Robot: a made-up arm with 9 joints.
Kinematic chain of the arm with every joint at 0, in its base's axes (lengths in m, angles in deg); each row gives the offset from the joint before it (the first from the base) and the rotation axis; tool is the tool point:
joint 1: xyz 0 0 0.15 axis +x
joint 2: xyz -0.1 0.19 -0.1 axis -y
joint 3: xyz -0.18 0 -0.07 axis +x
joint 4: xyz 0.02 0 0.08 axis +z
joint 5: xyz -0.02 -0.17 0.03 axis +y
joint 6: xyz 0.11 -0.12 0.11 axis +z
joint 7: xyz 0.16 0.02 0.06 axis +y
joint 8: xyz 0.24 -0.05 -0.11 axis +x
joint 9: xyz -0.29 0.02 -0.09 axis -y
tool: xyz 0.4 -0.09 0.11
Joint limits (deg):
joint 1: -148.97..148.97
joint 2: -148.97..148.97
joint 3: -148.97..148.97
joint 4: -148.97..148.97
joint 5: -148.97..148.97
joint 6: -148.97..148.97
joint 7: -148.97..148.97
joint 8: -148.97..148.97
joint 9: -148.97..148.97
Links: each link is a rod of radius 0.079 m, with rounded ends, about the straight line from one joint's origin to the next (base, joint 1, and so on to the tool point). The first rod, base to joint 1, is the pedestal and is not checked.
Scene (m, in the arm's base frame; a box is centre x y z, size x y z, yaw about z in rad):
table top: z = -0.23
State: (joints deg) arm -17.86 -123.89 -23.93 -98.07 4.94 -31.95 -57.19 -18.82 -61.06
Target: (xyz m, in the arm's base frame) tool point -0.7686 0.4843 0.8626
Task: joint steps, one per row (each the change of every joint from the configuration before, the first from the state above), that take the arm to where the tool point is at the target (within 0.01 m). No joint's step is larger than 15 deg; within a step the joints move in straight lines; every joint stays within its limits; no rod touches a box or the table.
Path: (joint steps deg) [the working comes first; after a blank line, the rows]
Joints at the target: -15.64 -68.30 -28.04 -122.17 25.47 -40.68 -47.40 -17.54 -76.56
Straight joint move there: clear.

1: 0.56 13.90 -1.03 -6.03 5.13 -2.18 2.45 0.32 -3.88
2: 0.55 13.89 -1.03 -6.02 5.13 -2.18 2.45 0.32 -3.87
3: 0.56 13.90 -1.03 -6.03 5.14 -2.19 2.45 0.32 -3.88
4: 0.55 13.90 -1.02 -6.02 5.13 -2.18 2.44 0.32 -3.87

